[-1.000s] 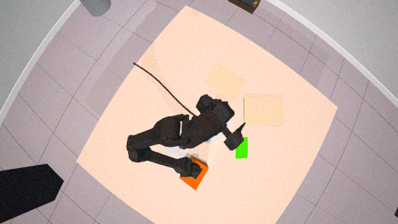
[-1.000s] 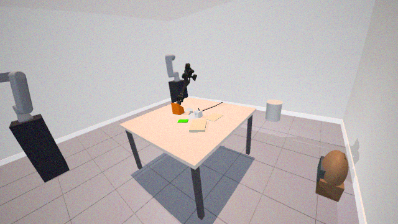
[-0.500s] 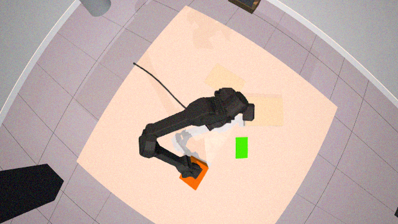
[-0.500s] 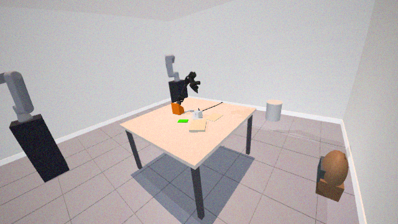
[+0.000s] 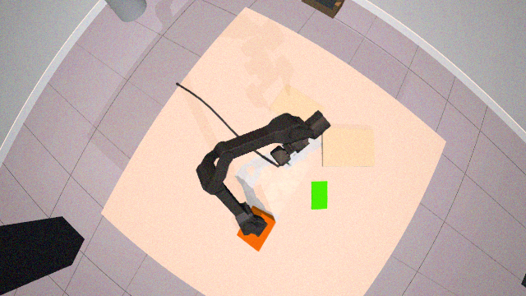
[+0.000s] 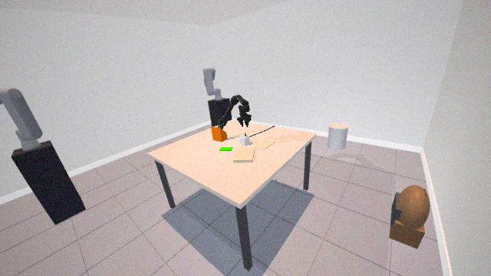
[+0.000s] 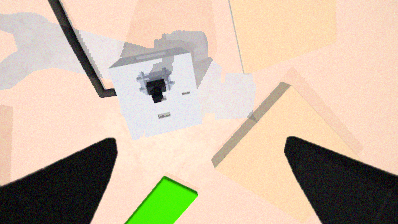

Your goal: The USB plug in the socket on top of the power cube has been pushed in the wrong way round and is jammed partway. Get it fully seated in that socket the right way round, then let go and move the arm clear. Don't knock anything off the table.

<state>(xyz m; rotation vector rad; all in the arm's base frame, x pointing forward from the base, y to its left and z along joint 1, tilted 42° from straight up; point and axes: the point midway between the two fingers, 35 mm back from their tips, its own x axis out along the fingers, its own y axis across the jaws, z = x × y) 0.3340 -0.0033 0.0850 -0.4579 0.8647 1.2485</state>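
My gripper tip is 90 mm above the black USB plug, 20 mm past it and 10 mm to the right of it. Round my gripper tip: tan flat pad: 180 mm below, 170 mm ahead, 70 mm to the left; thick tan block: 210 mm to the right, 170 mm below, 150 mm ahead; green block: 210 mm to the right, 180 mm below, 100 mm behind.
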